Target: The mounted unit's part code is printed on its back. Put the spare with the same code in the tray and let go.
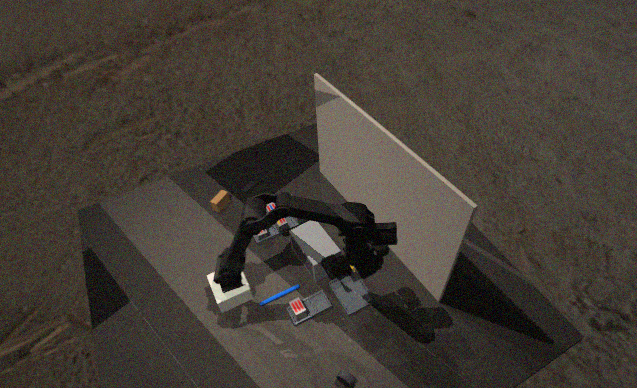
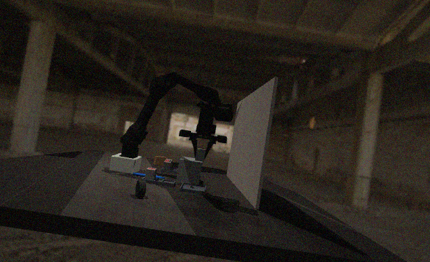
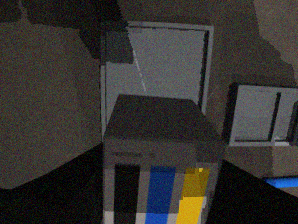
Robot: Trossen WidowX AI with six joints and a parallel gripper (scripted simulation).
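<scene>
Right now the dark tray is 1 cm behind my gripper tip and 12 cm below it. The rest, counted from my gripper tip: tall white panel: 18 cm ahead, 21 cm to the left, 10 cm above; blue stick: 22 cm behind, 9 cm to the left, 12 cm below; white mounted unit: 6 cm behind, 18 cm to the left, 7 cm below.
</scene>
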